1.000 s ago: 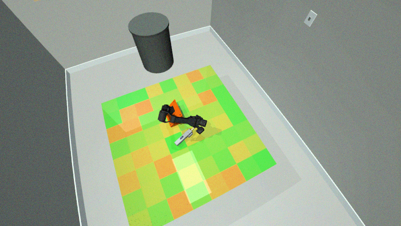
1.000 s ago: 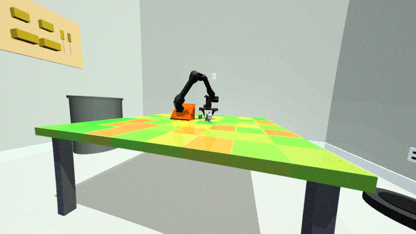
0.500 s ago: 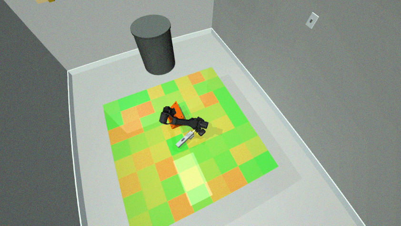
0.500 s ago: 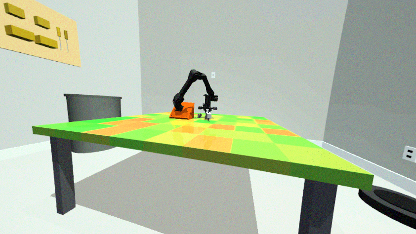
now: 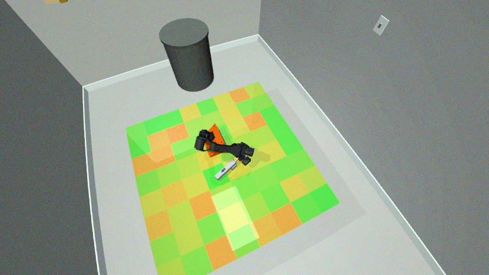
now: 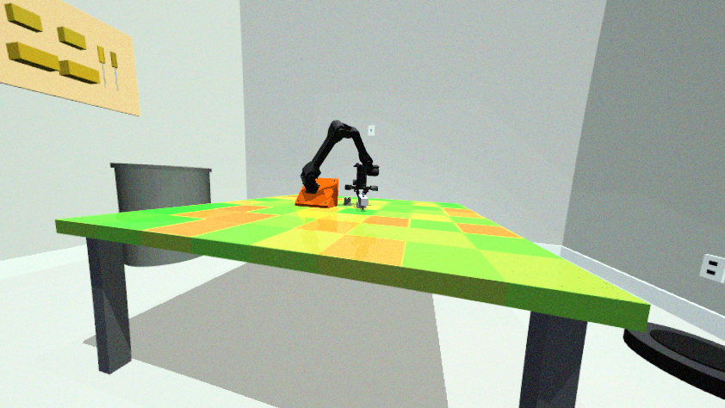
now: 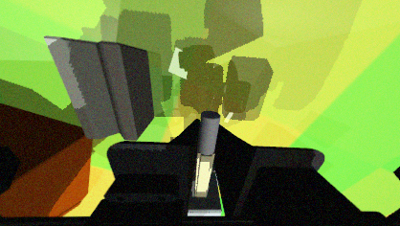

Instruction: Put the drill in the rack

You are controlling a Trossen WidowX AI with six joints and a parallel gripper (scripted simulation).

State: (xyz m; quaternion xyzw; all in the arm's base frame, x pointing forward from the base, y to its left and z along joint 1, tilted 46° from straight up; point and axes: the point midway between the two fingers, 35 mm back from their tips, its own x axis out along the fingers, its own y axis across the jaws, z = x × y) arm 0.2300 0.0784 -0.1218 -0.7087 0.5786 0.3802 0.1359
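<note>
The drill lies 40 mm to the right of my gripper tip, 30 mm above it and 10 mm ahead of it. Also, from my gripper tip: light grey elongated block: 130 mm to the right, 50 mm ahead, 20 mm above.
</note>
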